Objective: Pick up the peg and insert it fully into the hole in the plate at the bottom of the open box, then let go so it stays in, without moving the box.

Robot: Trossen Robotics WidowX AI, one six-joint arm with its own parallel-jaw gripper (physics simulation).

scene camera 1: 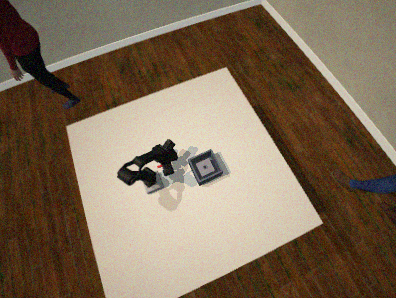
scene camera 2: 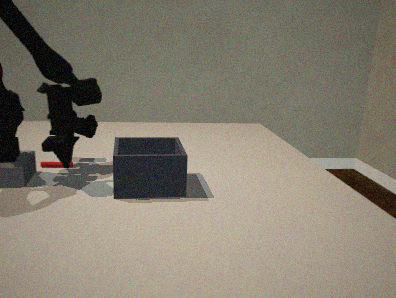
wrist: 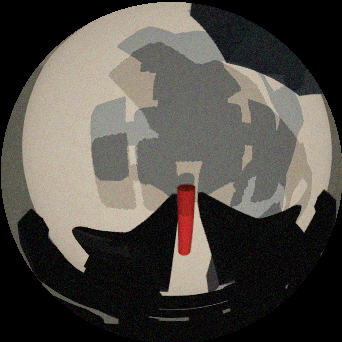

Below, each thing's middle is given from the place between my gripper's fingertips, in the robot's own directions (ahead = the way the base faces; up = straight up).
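I can see the red peg (wrist: 185, 192), and from where my hand is, the peg sits 3 cm behind it and 1 cm to the left of it.
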